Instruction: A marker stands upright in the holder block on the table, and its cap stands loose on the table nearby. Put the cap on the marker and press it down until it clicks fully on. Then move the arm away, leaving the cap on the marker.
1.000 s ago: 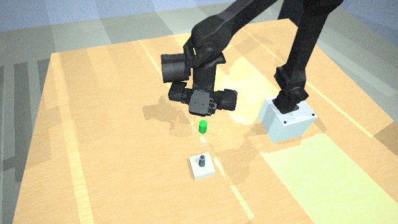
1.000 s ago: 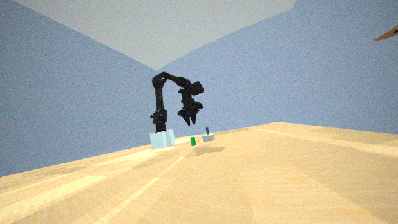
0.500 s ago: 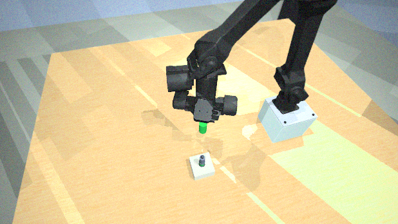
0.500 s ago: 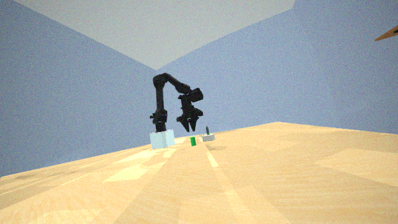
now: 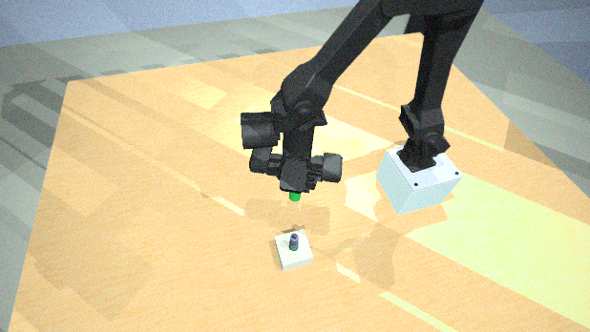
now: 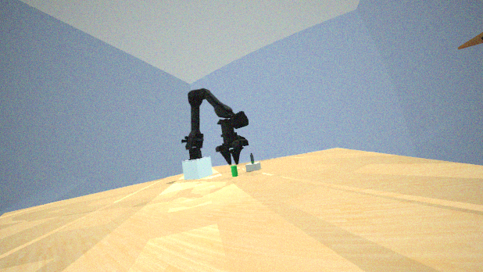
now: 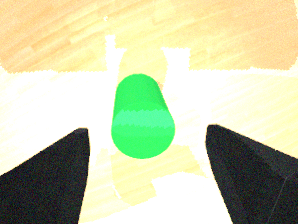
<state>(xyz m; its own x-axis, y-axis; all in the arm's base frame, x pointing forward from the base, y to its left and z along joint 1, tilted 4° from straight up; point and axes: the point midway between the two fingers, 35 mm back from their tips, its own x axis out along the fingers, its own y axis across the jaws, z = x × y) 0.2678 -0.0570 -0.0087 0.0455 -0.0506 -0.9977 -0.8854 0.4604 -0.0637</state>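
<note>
My gripper tip is now 30 mm above the green cap. Also, from my gripper tip: holder block (50 mm ahead, 130 mm to the left, 40 mm below).
</note>
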